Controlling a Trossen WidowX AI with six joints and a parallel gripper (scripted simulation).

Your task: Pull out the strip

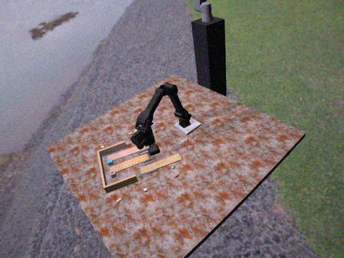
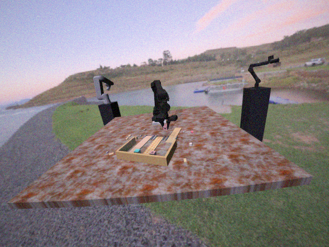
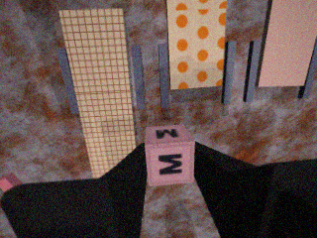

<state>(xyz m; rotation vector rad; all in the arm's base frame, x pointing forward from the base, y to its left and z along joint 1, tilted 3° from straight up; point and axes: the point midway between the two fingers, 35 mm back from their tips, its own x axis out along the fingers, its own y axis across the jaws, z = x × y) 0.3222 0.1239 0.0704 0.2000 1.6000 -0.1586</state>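
Right now the tan gridded strip is 60 mm to the left of my gripper tip and 60 mm below it. Also, from my gripper tip: pink piece 30 mm behind, 200 mm to the left, 50 mm below; white block 160 mm ahead, 170 mm to the left, 50 mm below.
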